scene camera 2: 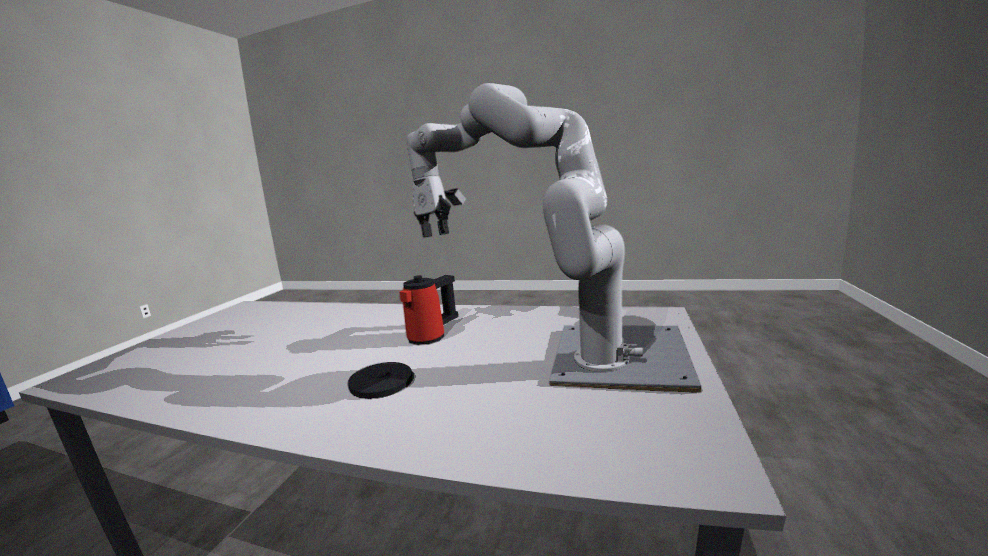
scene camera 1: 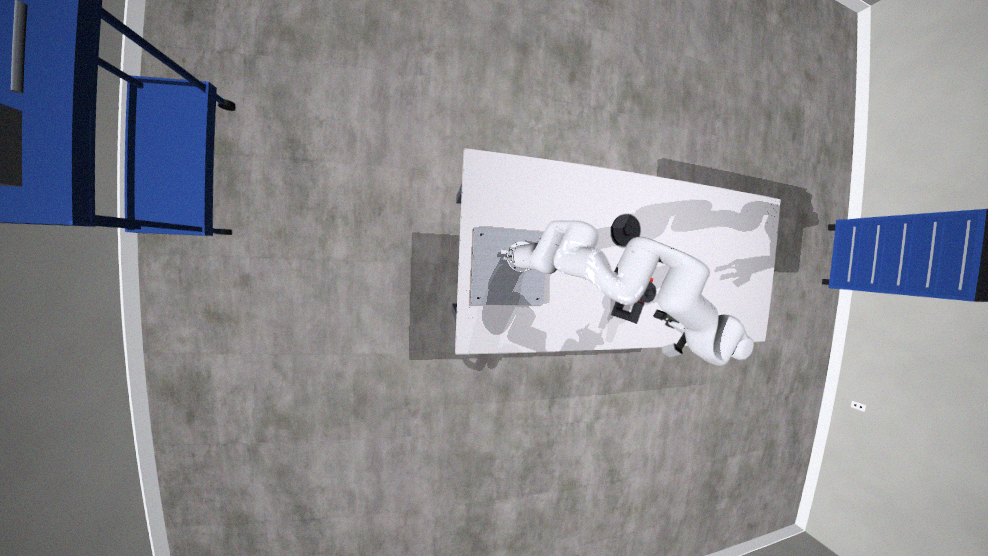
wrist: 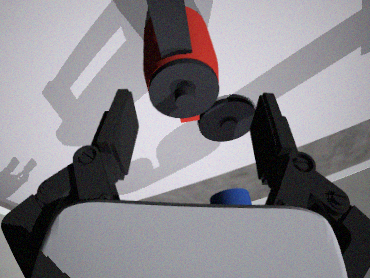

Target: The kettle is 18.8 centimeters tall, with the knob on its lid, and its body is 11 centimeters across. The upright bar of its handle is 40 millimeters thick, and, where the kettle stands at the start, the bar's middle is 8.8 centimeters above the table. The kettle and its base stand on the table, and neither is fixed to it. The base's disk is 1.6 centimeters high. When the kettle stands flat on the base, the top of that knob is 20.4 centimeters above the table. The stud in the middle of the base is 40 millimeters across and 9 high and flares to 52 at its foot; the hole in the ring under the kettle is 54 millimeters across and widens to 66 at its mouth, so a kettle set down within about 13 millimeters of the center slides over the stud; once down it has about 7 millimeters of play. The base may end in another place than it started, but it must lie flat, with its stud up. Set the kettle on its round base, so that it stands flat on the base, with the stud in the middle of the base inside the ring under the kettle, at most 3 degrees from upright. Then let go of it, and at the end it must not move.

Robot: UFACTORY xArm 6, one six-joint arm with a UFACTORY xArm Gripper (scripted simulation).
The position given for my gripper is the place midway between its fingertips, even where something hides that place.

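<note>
You'd see my gripper (scene camera 2: 436, 235) here, and the wrist view has the gripper (wrist: 194, 109) again. There's a black round base (scene camera 2: 387, 378) too; scene camera 1 shows me the base (scene camera 1: 625, 227), and so does the wrist view, with the base (wrist: 230, 118).
</note>
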